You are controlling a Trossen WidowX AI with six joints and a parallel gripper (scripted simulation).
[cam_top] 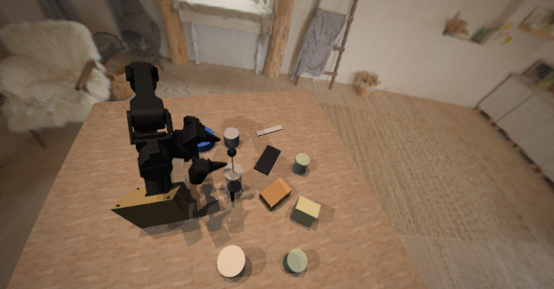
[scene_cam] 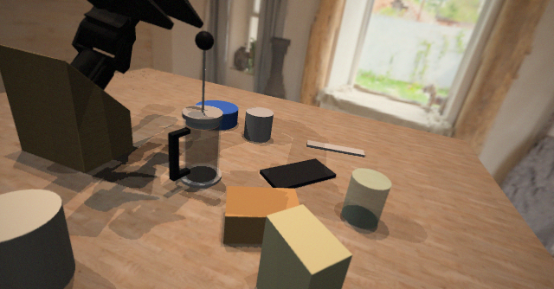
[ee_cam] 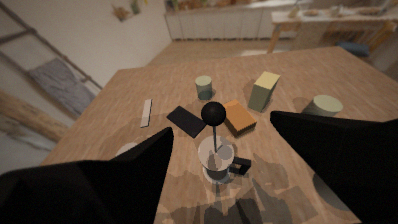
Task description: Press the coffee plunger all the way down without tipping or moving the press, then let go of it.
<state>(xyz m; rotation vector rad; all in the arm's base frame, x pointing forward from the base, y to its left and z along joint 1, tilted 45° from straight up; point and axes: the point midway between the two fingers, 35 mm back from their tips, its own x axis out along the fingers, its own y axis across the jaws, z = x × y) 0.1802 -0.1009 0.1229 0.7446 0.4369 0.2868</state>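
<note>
Now: gripper tip 20 mm short of the glass coffee press, 10 mm to the left of it and 150 mm above it. The rest, counted from my gripper tip: orange block 180 mm ahead, 70 mm to the right, 250 mm below; then black flat slab 200 mm ahead, 110 mm to the left, 270 mm below; then grey cylinder 50 mm ahead, 240 mm to the left, 240 mm below.
</note>
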